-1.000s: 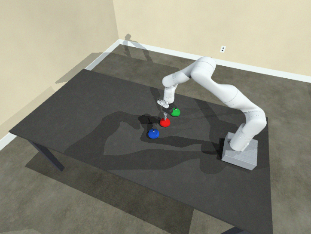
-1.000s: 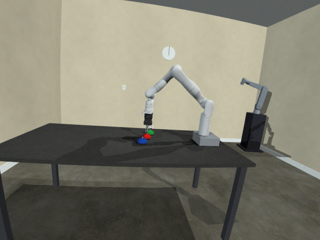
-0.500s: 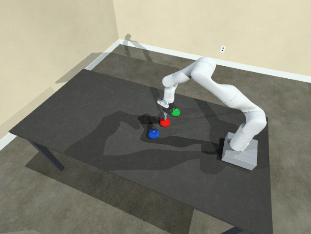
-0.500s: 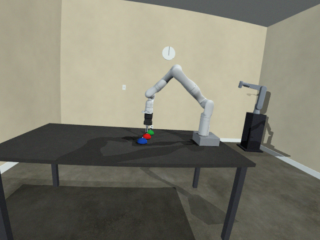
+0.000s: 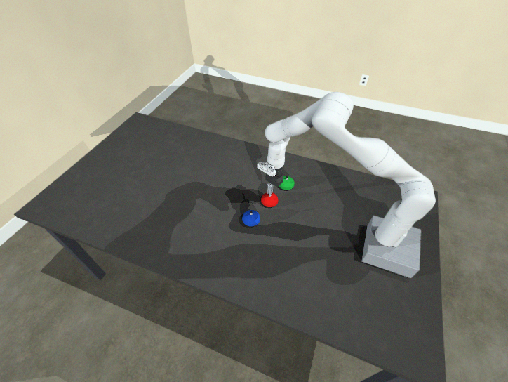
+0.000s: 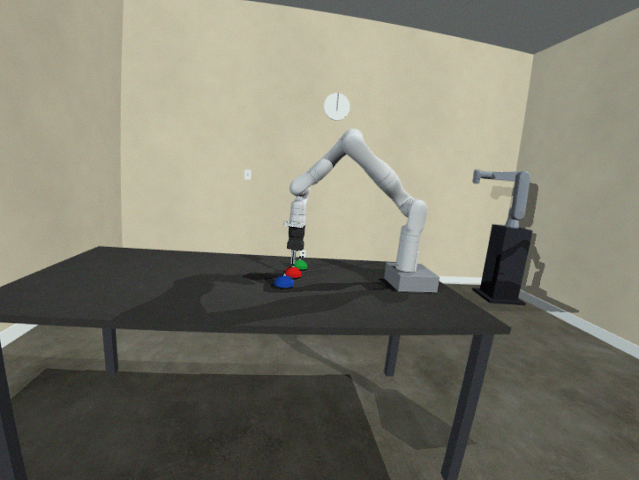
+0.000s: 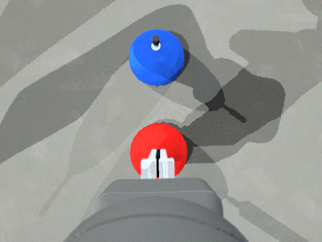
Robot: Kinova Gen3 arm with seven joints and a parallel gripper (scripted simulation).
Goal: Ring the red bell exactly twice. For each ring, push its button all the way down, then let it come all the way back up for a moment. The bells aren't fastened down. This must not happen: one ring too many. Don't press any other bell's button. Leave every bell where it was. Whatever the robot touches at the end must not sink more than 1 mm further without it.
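Right now my hand is 4 cm above the red bell. The rest, counted from my hand: green bell 14 cm to the right, 4 cm below, 2 cm behind; then blue bell 14 cm to the left, 4 cm below, 2 cm ahead.
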